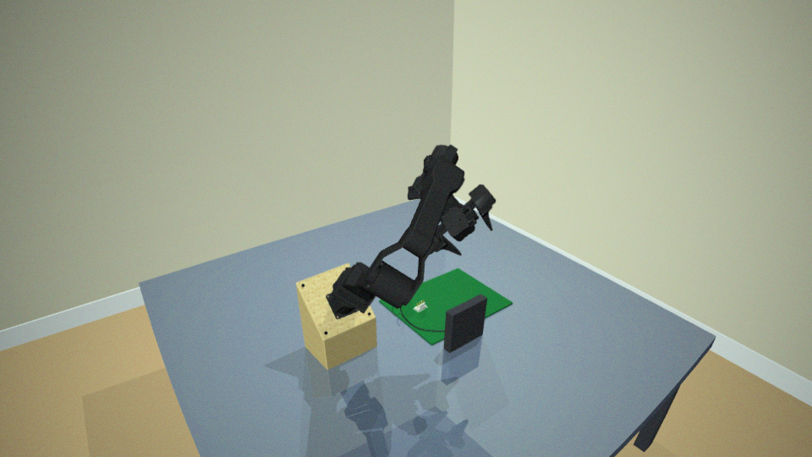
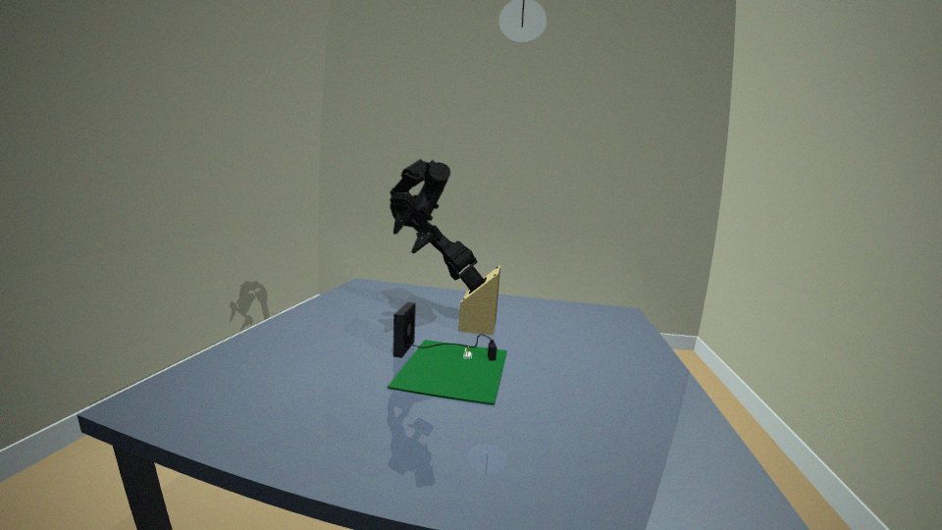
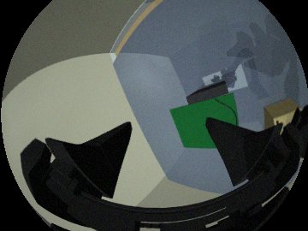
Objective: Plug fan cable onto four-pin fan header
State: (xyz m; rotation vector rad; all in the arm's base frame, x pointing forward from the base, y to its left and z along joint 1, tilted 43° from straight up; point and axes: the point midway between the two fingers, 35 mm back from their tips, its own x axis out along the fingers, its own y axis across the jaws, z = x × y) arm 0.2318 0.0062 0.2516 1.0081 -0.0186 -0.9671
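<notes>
The dark fan plug lies 27 cm below my gripper tip and 25 cm to the left of it. The rest, counted from my gripper tip: black fan: 24 cm below, 2 cm to the left; then green board: 31 cm below, 16 cm to the left, 8 cm ahead.
</notes>
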